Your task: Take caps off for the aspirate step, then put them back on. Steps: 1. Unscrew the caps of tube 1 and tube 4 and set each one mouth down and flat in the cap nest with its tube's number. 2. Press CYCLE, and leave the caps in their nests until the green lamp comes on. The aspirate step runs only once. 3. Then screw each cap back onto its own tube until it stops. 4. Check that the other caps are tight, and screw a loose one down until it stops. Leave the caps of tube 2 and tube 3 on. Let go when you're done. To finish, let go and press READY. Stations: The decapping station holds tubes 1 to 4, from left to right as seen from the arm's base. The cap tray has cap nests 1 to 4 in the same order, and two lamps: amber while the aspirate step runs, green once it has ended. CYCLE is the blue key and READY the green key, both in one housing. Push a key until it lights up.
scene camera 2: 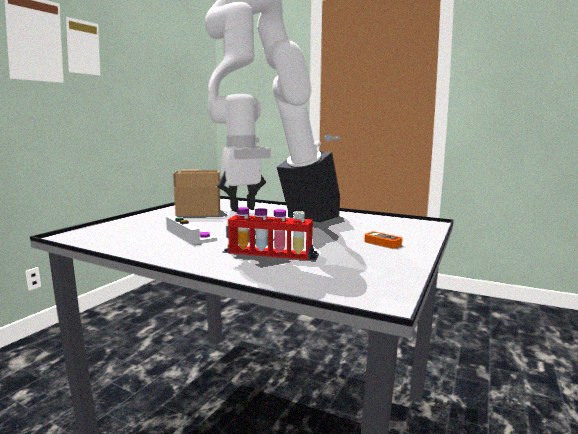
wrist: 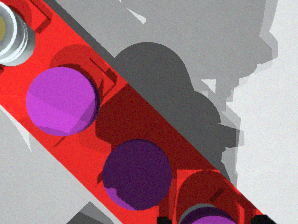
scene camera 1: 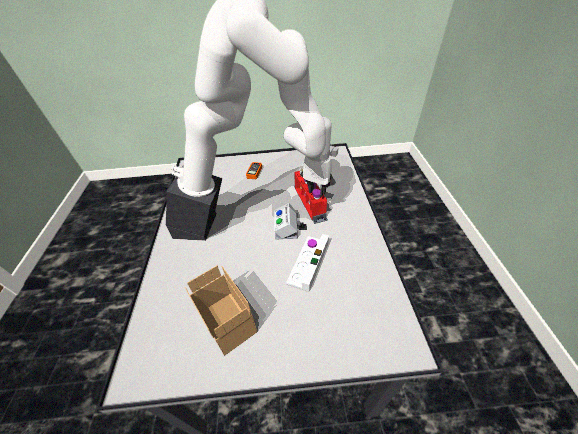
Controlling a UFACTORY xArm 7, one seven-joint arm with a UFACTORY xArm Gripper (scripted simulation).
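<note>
Scene camera 1: my gripper [scene camera 1: 316, 192], a cardboard box [scene camera 1: 218, 302], a grey key housing [scene camera 1: 287, 229]. Scene camera 2: the cardboard box [scene camera 2: 192, 197], my gripper [scene camera 2: 243, 210]. In the wrist view the cardboard box is out of frame.
</note>
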